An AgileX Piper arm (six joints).
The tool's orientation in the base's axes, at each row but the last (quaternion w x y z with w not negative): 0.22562, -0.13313, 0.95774, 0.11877; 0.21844, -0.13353, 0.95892, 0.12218; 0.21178, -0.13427, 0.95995, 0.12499; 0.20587, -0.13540, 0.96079, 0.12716; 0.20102, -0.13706, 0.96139, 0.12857; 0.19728, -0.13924, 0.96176, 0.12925; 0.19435, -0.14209, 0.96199, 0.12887; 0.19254, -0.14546, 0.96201, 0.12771
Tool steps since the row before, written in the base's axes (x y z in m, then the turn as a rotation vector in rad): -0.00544, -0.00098, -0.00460, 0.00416, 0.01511, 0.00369; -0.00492, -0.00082, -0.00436, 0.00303, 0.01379, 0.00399; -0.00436, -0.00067, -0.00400, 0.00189, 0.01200, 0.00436; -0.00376, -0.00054, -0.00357, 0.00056, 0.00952, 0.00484; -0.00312, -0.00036, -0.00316, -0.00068, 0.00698, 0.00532; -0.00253, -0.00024, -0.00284, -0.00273, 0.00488, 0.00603; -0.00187, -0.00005, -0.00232, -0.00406, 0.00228, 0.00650; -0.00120, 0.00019, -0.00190, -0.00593, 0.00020, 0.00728
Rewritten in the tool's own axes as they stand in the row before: 0.00702, -0.00001, 0.00154, -0.00834, 0.01348, 0.00280; 0.00641, -0.00001, 0.00167, -0.00723, 0.01265, 0.00172; 0.00571, 0.00000, 0.00169, -0.00603, 0.01140, 0.00043; 0.00495, 0.00000, 0.00163, -0.00455, 0.00960, -0.00121; 0.00416, 0.00004, 0.00160, -0.00312, 0.00772, -0.00284; 0.00347, 0.00003, 0.00158, -0.00115, 0.00657, -0.00482; 0.00262, 0.00011, 0.00142, 0.00041, 0.00468, -0.00647; 0.00179, 0.00021, 0.00135, 0.00223, 0.00352, -0.00842
